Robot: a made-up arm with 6 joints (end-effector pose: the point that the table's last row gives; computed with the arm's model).
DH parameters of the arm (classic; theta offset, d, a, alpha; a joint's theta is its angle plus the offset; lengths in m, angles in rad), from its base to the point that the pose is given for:
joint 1: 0 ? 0 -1.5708
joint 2: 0.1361 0 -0.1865 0
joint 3: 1.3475 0 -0.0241 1.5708
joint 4: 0 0.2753 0 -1.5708
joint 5: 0 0 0.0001 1.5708
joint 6: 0 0.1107 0 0
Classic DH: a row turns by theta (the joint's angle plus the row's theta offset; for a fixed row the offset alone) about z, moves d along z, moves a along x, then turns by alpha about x.
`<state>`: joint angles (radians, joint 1 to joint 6).
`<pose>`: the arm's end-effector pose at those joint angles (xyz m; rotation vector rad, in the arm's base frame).
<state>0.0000 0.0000 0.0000 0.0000 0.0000 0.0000</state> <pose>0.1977 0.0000 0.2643 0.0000 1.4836 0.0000</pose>
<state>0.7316 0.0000 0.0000 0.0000 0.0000 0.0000</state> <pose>0.1471 0.1321 0.2643 -0.5407 1.4117 0.5901</pose>
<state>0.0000 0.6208 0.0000 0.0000 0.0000 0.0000</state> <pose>0.2090 0.0000 0.1339 0.0000 2.1044 0.0000</pose>
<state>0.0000 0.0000 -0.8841 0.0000 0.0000 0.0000</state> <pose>0.0132 0.0000 0.5390 0.0000 0.5995 0.0000</pose>
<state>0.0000 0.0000 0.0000 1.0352 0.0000 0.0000</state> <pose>0.1977 0.0001 0.2644 0.7623 1.3388 0.8318</pose>
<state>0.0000 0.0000 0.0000 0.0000 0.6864 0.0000</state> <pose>0.1787 0.0000 0.1923 0.0000 2.1700 0.0000</pose>
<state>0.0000 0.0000 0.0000 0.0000 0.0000 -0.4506</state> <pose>0.1977 0.0000 0.2643 -0.3338 1.4564 -0.3643</pose>
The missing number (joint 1, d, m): 0.1815
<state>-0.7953 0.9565 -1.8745 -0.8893 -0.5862 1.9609</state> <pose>0.0747 -0.0084 0.6910 -0.1097 0.4637 0.3976</pose>
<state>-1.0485 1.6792 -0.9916 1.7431 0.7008 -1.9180</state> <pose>0.2419 -0.2791 0.1891 0.4617 1.8629 -0.0857</pose>
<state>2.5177 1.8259 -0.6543 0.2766 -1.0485 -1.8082</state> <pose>-0.2513 0.2132 0.1160 -1.5067 -0.6521 0.4597</pose>
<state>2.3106 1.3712 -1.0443 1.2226 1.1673 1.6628</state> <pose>-0.2697 0.1535 0.2816 0.2100 -1.9890 0.3797</pose>
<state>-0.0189 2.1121 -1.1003 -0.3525 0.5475 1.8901</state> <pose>0.3151 -0.0259 0.0135 2.1142 2.0204 -0.0570</pose>
